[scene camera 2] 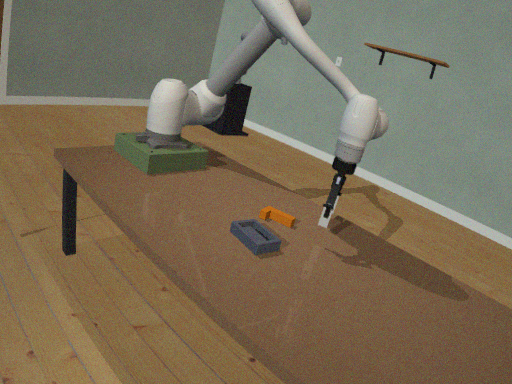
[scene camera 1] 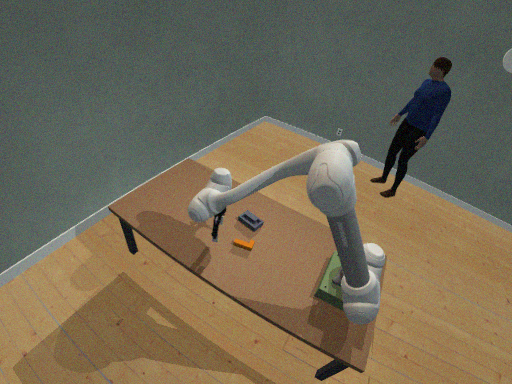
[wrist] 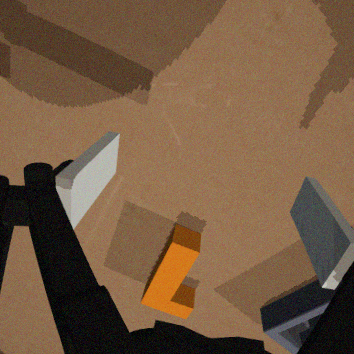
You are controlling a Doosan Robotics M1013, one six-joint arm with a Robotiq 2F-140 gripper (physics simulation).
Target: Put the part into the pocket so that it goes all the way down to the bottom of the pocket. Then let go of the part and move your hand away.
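Frame: origin at the arm's base, x ahead, y left, z up, level; millimetres.
Seen in the pictures: gripper, between the fingertips: (scene camera 2: pixel 325 218) (scene camera 1: pixel 217 232) (wrist: pixel 208 173); arm's base, origin of its link: (scene camera 2: pixel 161 142).
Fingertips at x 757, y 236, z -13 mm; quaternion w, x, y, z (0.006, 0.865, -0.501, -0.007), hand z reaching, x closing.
Offsets run from my fingertips to a thing's top centre. Level surfaces: height alone.
The orange L-shaped part @(136 mm back, 86 mm right, 39 mm down) (scene camera 1: pixel 244 244) (scene camera 2: pixel 279 217) (wrist: pixel 170 275) lies flat on the table, beside and apart from the blue-grey block with the pocket @(54 mm back, 258 mm right, 33 mm down) (scene camera 1: pixel 251 220) (scene camera 2: pixel 267 246) (wrist: pixel 270 330). The pocket in the block's top face is empty; in the wrist view the block is partly hidden by the right finger. My gripper (scene camera 1: pixel 215 239) (scene camera 2: pixel 324 220) (wrist: pixel 208 173) is open and empty, with its fingers wide apart. It hangs tilted above the table, off to one side of the part. In the wrist view the part shows low, between and below the fingertips.
The brown table @(69 mm down) (scene camera 1: pixel 280 272) (scene camera 2: pixel 165 215) carries the arm's green base (scene camera 1: pixel 327 290) (scene camera 2: pixel 177 161) at one end. A person (scene camera 1: pixel 425 107) stands on the floor beyond the table. A wall shelf (scene camera 2: pixel 405 53) and a black stand (scene camera 2: pixel 237 110) are in the background.
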